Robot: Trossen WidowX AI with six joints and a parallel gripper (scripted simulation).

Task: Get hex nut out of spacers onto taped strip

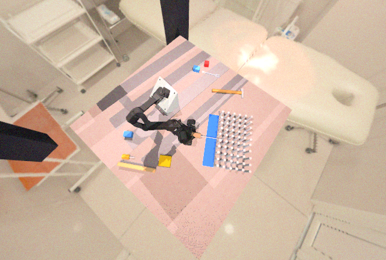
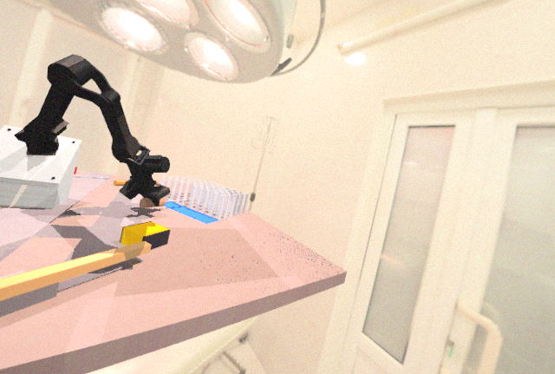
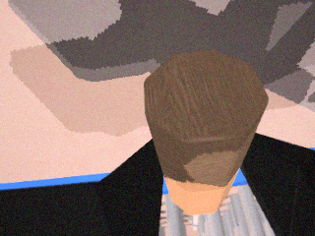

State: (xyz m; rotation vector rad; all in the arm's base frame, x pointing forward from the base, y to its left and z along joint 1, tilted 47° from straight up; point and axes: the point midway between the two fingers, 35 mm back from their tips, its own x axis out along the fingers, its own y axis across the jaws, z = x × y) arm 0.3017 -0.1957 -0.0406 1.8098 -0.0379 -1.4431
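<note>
My gripper tip is now 11 cm short of the blue taped strip, 6 cm to the right of it and 3 cm above it. The rest, counted from my gripper tip: hook tool: 9 cm ahead, 4 cm to the left; then grey fork-like tool: 22 cm behind, 56 cm to the left, 2 cm below; then yellow block: 6 cm behind, 28 cm to the right, 1 cm below.
</note>
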